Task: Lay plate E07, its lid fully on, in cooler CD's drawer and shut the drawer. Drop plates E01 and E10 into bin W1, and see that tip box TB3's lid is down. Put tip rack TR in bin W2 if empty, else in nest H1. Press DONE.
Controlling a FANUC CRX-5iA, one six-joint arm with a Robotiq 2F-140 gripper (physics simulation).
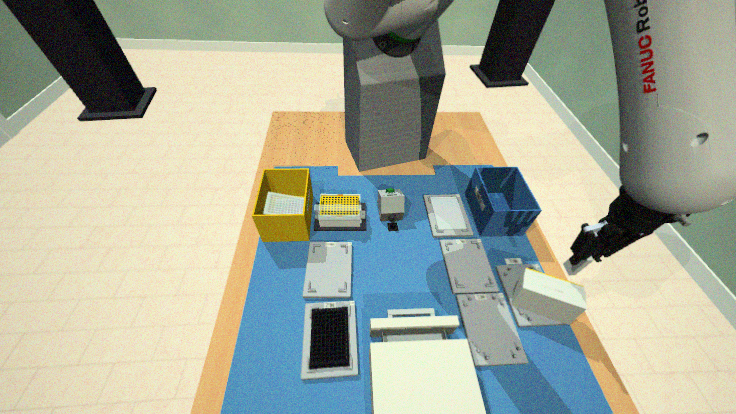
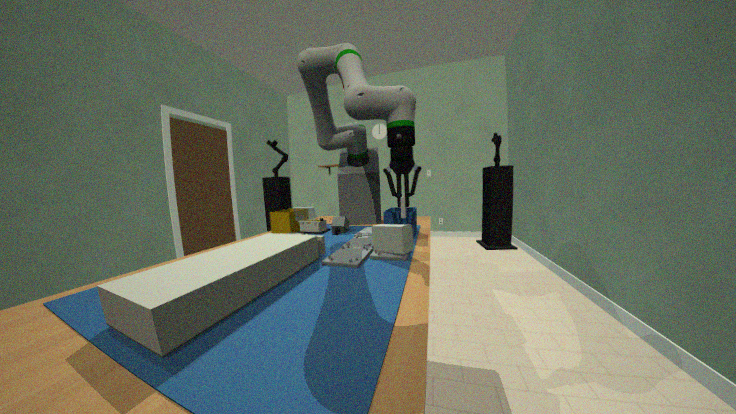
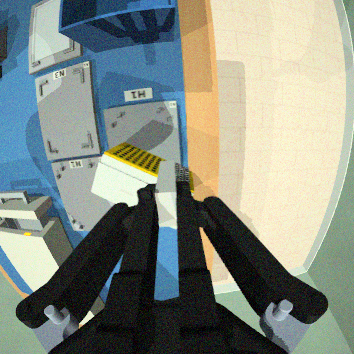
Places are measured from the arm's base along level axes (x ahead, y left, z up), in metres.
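Pixels of known places: gripper, fingertip midpoint: (image 1: 568,269) (image 2: 403,217) (image 3: 167,173); arm's base, origin of the base link: (image 2: 358,159).
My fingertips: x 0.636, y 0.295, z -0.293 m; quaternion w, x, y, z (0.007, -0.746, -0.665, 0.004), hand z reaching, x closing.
For each thing: its middle in the pictures, then the offset to it from my fingertips. "pt": a spot on its surface instead.
- Tip rack TR, body centre: (image 3: 146,179) (image 1: 546,294) (image 2: 392,237) dy -0.038, dx +0.027, dz -0.064 m
- nest H1, body centre: (image 3: 143,152) (image 1: 529,292) (image 2: 392,249) dy -0.043, dx -0.001, dz -0.114 m
- yellow bin, body centre: (image 1: 286,204) (image 2: 290,220) dy -0.653, dx -0.350, dz -0.065 m
- lidded clear plate, body centre: (image 3: 50,25) (image 1: 447,212) dy -0.166, dx -0.284, dz -0.109 m
- black plate, body centre: (image 1: 329,335) dy -0.563, dx +0.026, dz -0.105 m
- tip box, surface spot: (image 1: 339,208) pt dy -0.506, dx -0.244, dz +0.018 m
- blue bin, body centre: (image 1: 499,201) (image 2: 401,221) dy -0.015, dx -0.274, dz -0.065 m
- box with the green button, body centre: (image 1: 390,201) (image 2: 340,223) dy -0.341, dx -0.334, dz -0.083 m
Tip rack TR (image 1: 548,297) (image 2: 392,238) (image 3: 121,175) is a white box with a yellow holed top. It lies tipped over at a slant on nest H1 (image 1: 508,282) (image 3: 140,121) by the table's right edge. My gripper (image 1: 573,264) (image 2: 403,208) (image 3: 167,173) is shut on nothing. It hangs a little above the rack and to its right, apart from it. A white plate lies in the yellow bin (image 1: 282,234). A lidded clear plate (image 1: 446,213) sits on a nest. A black plate (image 1: 329,337) sits on a front-left nest. The tip box (image 1: 339,208) shows a yellow top.
The blue bin (image 1: 507,218) (image 3: 116,21) stands at the back right. The box with the green button (image 1: 389,201) stands mid-back. The white cooler (image 1: 424,375) (image 2: 205,282), its drawer (image 1: 414,324) partly out, is at the front. Bare nests (image 1: 328,267) (image 1: 468,264) (image 1: 491,329) lie between.
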